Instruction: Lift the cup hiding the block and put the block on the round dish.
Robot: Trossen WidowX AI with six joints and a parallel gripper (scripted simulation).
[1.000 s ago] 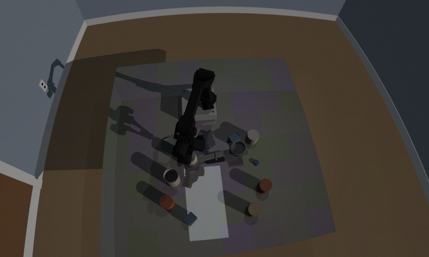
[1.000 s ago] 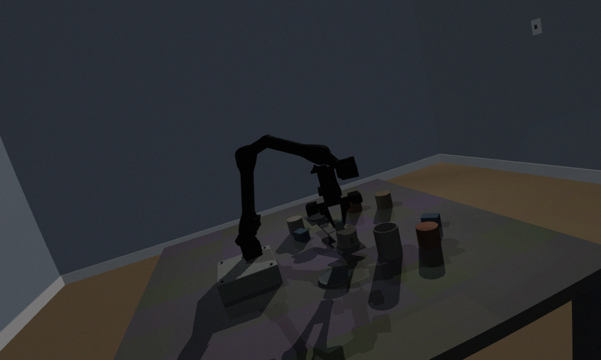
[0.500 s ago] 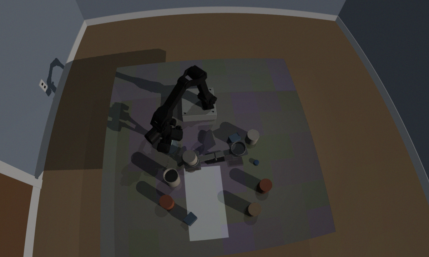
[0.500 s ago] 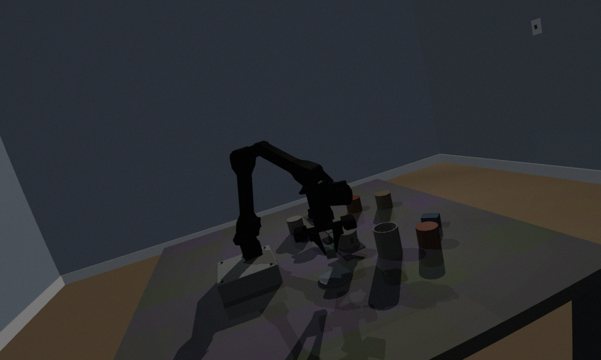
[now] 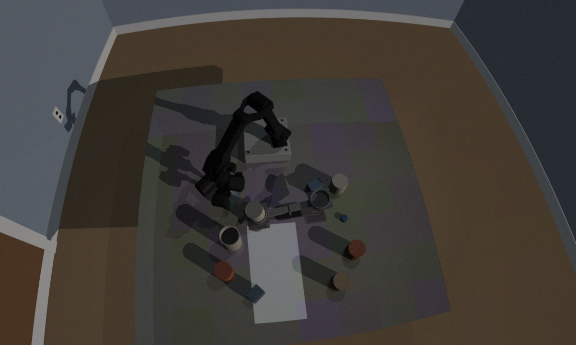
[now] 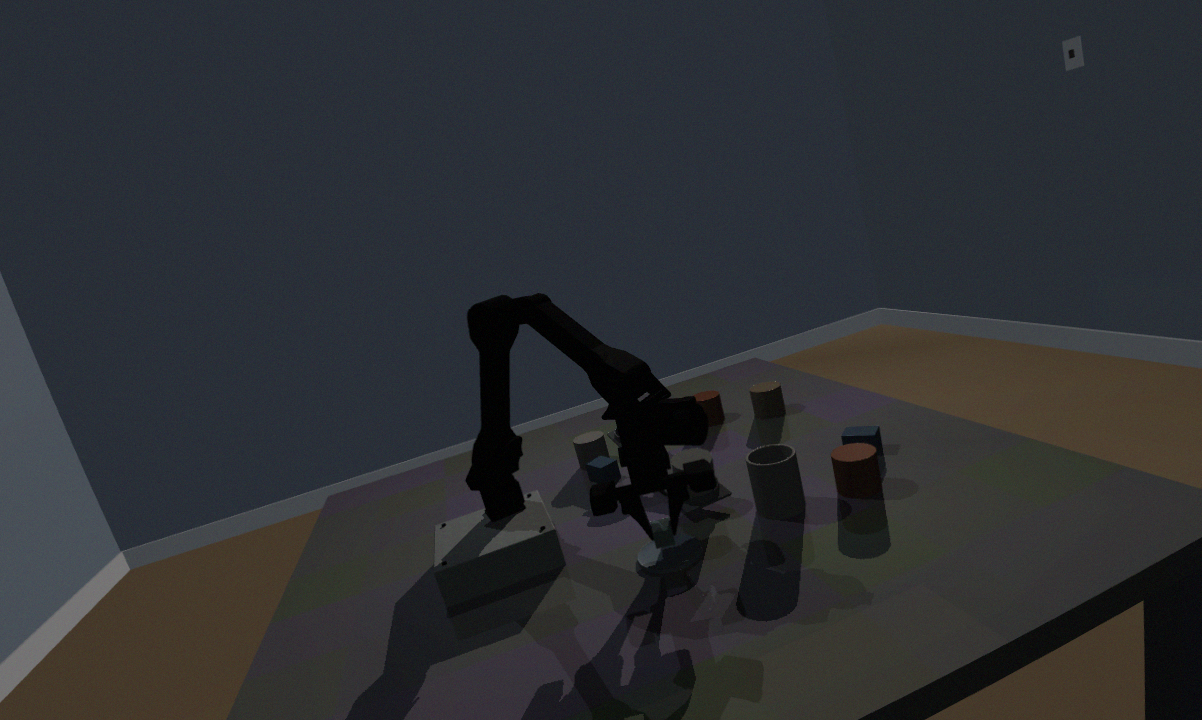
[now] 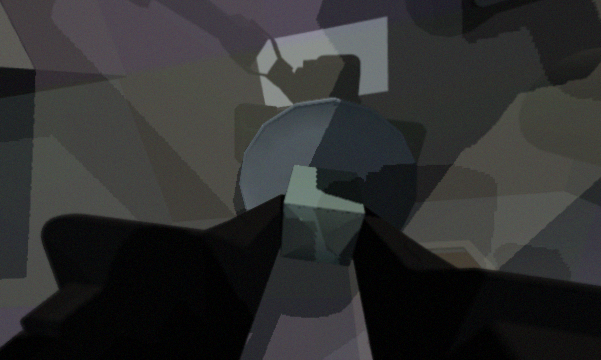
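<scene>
The round blue-grey dish is 3 cm below my gripper tip. The rest, counted from my gripper tip: small balance 23 cm to the left, 13 cm ahead, 1 cm above; cup 49 cm to the left, 8 cm ahead, 1 cm above; small blue piece 45 cm to the left, 22 cm ahead, 3 cm below.
</scene>
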